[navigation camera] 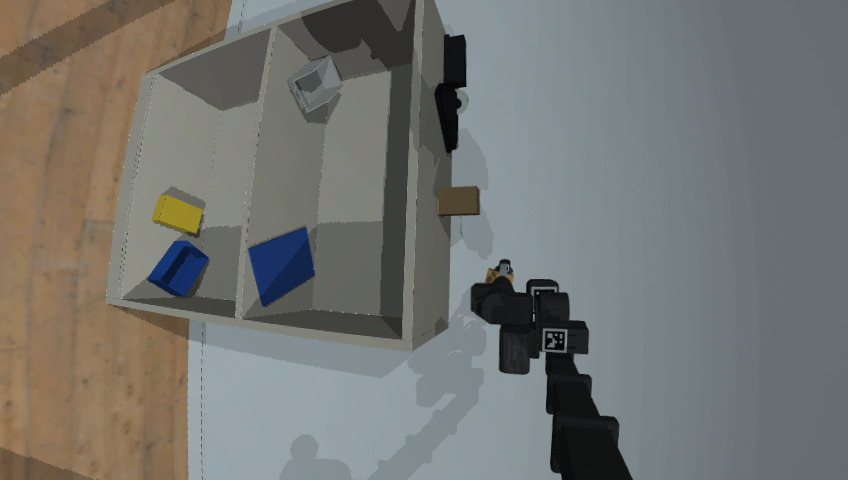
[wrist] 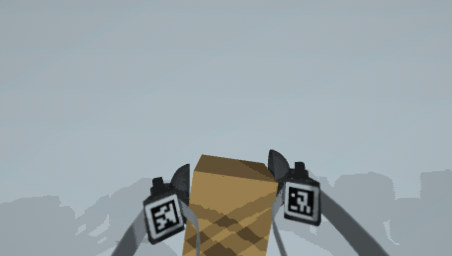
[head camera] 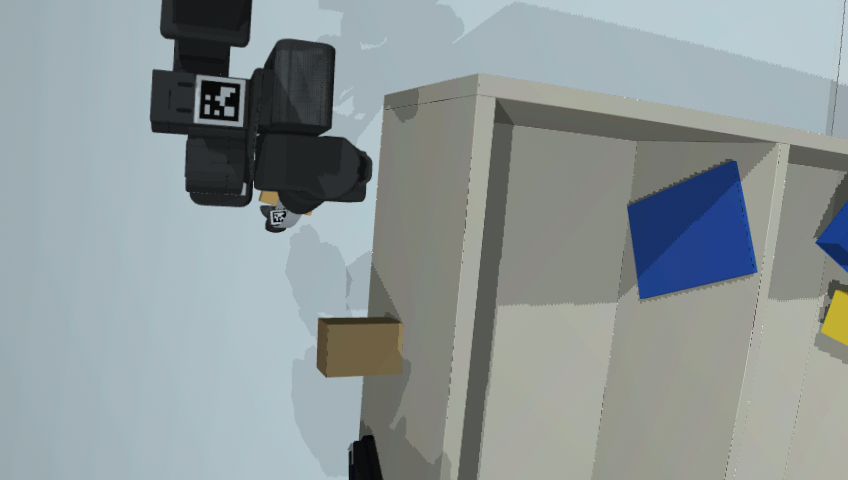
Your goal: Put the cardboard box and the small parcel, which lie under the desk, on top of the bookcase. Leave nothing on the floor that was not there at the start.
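Places are measured from the robot's base along level axes (x ahead, y left, z up), in metres.
Where they show: gripper, fingertip midpoint: (wrist: pixel 228 176).
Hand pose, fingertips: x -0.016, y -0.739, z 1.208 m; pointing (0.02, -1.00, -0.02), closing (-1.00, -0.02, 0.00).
Things, the pixels of their centre, and the offset from my fingertips. "pt": a spot on its surface instead.
- cardboard box, body centre: (head camera: pixel 359 345) (navigation camera: pixel 458 201) 0.184 m ahead, 0.020 m left, 0.103 m down
- bookcase, surface spot: (head camera: pixel 425 178) pt 0.014 m back, 0.089 m left, 0.148 m down
- small parcel, body centre: (wrist: pixel 228 205) (head camera: pixel 290 186) (navigation camera: pixel 498 282) 0.002 m ahead, 0.019 m left, 0.014 m down
- black tape dispenser, body centre: (navigation camera: pixel 456 117) 0.398 m ahead, 0.011 m right, 0.113 m down
- black block, body centre: (navigation camera: pixel 455 61) 0.575 m ahead, 0.045 m right, 0.121 m down
- blue object, body centre: (head camera: pixel 684 235) (navigation camera: pixel 285 263) 0.035 m ahead, 0.061 m left, 0.560 m down
- blue bin, body centre: (navigation camera: pixel 179 268) 0.004 m ahead, 0.036 m left, 1.070 m down
- yellow block, body centre: (navigation camera: pixel 178 215) 0.189 m ahead, 0.036 m left, 1.085 m down
- grey bin, body centre: (navigation camera: pixel 314 84) 0.557 m ahead, 0.006 m left, 0.528 m down
The cardboard box (head camera: pixel 363 348) (navigation camera: pixel 457 201), plain brown, stands upright on the top of the bookcase (head camera: pixel 425 178) (navigation camera: pixel 431 261). My gripper (head camera: pixel 277 218) (navigation camera: pixel 504 265) (wrist: pixel 228 176) is shut on the other brown box, which looks smaller and which I take for the small parcel (head camera: pixel 268 196) (navigation camera: pixel 490 275) (wrist: pixel 232 200). Crossed shadows fall on it in the wrist view, and its lower part is cut off there. The gripper holds it in the air, higher than the bookcase top and towards one end. Whether it is directly over the top is unclear. The desk does not show.
A black tape dispenser (navigation camera: pixel 449 121) with a pale roll and a black block (navigation camera: pixel 455 60) stand on the bookcase top beyond the cardboard box. The shelves hold a blue object (head camera: pixel 693 228) (navigation camera: pixel 282 267), a blue bin (navigation camera: pixel 178 267), a yellow block (navigation camera: pixel 178 214) and a grey bin (navigation camera: pixel 315 84).
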